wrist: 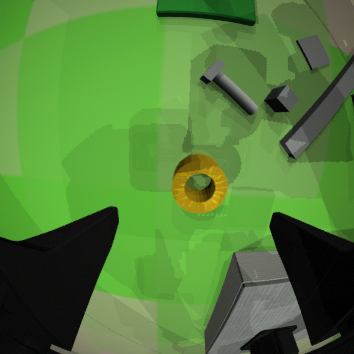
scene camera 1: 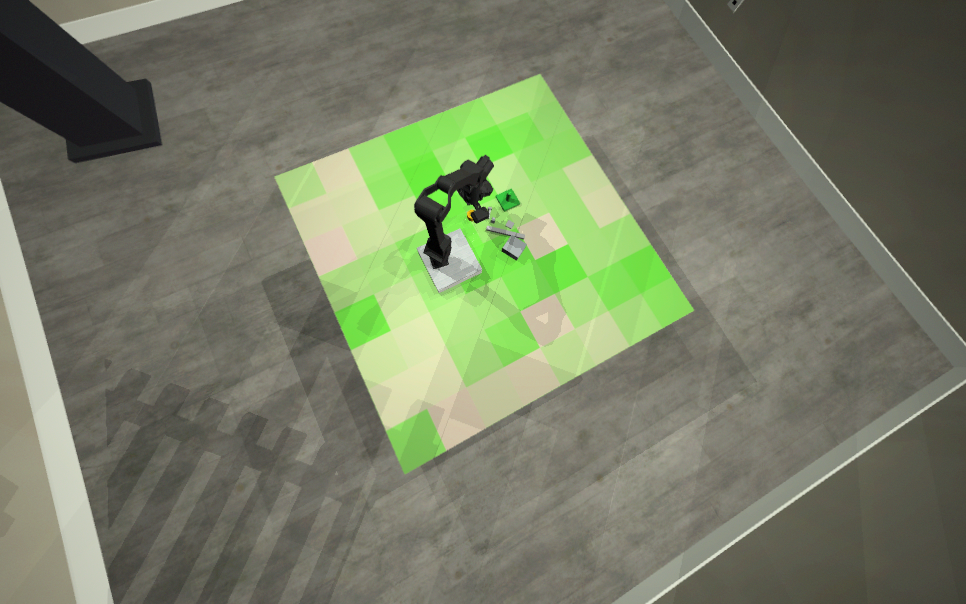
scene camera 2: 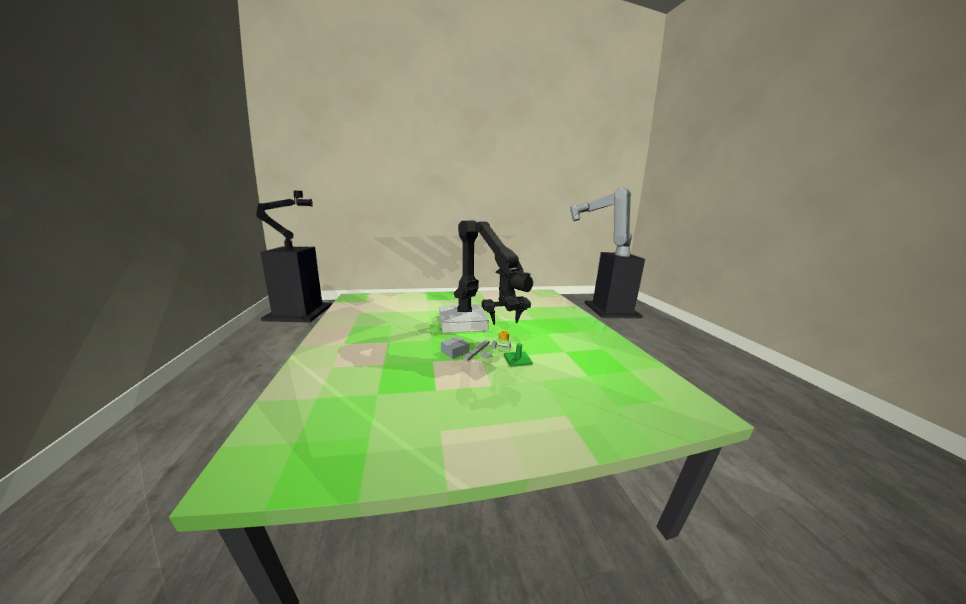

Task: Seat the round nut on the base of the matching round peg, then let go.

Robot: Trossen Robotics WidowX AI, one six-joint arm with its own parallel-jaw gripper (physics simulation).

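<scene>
The round nut, an orange ring point(scene camera 1: 470, 215) point(scene camera 2: 503, 335) point(wrist: 221, 190), lies flat on the table with its hole facing up. The green round peg point(scene camera 1: 508, 195) point(scene camera 2: 519, 349) stands upright on a square green base point(scene camera 1: 502, 203) point(scene camera 2: 511, 359) point(wrist: 205, 11); in the wrist view part of the base shows at the top edge. My gripper point(scene camera 2: 505, 319) point(wrist: 197, 218) is open and empty, pointing down above the nut. In the wrist view the nut shows between and slightly beyond the fingertips. In scene camera 1 the fingers partly cover the nut.
A grey bolt point(wrist: 237, 94), a small cube point(wrist: 282, 98), a flat plate point(wrist: 314, 51) and a long bar point(scene camera 1: 504, 232) point(scene camera 2: 476, 350) point(wrist: 320, 107) lie near the nut. A grey block point(scene camera 1: 514, 247) point(scene camera 2: 454, 347) is beyond the bar. The arm's pale base point(scene camera 1: 455, 270) point(scene camera 2: 463, 324) stands behind.
</scene>
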